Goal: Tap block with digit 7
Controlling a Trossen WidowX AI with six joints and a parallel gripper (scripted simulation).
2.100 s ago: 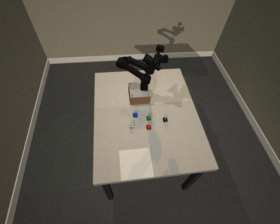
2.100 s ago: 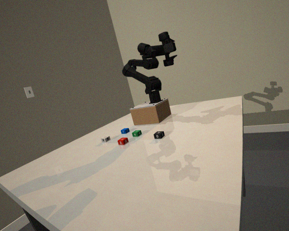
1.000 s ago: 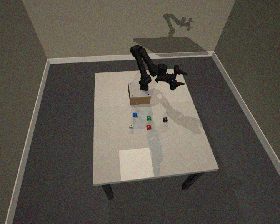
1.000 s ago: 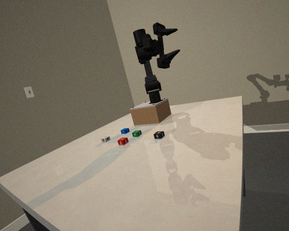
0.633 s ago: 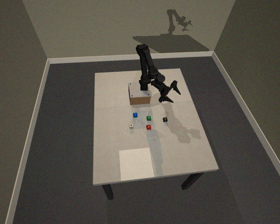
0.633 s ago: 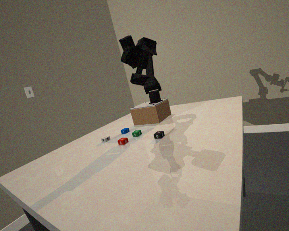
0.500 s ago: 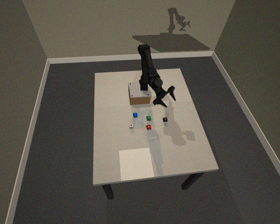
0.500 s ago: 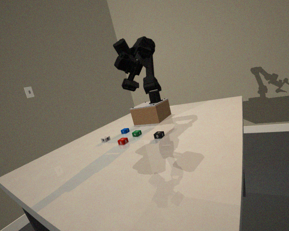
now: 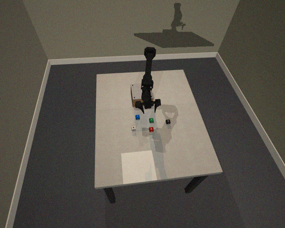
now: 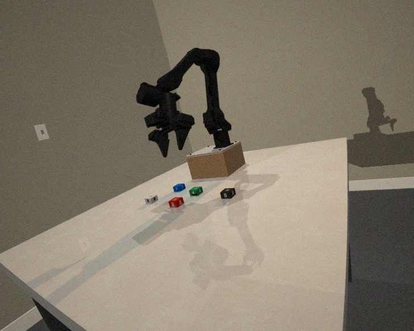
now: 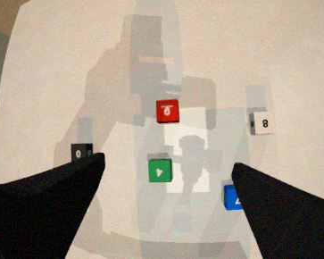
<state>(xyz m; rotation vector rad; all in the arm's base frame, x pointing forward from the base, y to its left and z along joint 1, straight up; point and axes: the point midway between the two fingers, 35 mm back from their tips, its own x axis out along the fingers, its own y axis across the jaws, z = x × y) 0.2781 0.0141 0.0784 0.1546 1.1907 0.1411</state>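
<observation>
My gripper tip is 14 cm above the blue block, 9 cm to the left of it and 6 cm past it. Round my gripper tip: white block (14 cm below, 12 cm to the right, 5 cm ahead); green block (14 cm below, 3 cm to the left, 3 cm behind); red block (14 cm below, 6 cm ahead, 3 cm to the left).
</observation>
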